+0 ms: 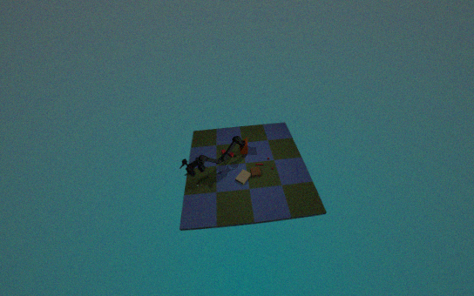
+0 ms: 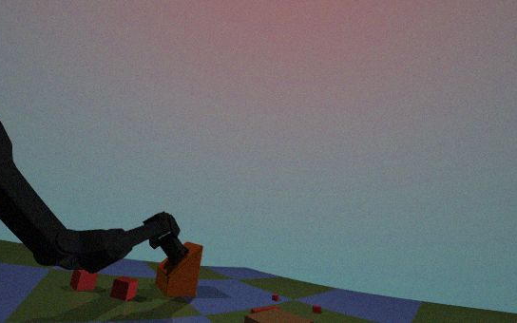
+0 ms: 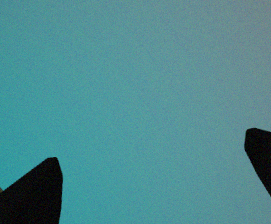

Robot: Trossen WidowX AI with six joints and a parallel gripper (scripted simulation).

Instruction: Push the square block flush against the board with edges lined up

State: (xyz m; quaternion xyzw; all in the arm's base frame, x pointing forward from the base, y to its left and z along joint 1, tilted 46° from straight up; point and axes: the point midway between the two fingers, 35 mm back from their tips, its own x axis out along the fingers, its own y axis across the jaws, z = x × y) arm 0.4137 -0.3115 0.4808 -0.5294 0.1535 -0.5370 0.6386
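Right now my gripper tip is 77 cm to the right of the thin red bar, 22 cm past it and 15 cm above it. From my gripper tip the other things lie so: tan flat block 60 cm to the left, 14 cm below, 5 cm behind; brown flat block 73 cm to the left, 14 cm below, 11 cm behind.
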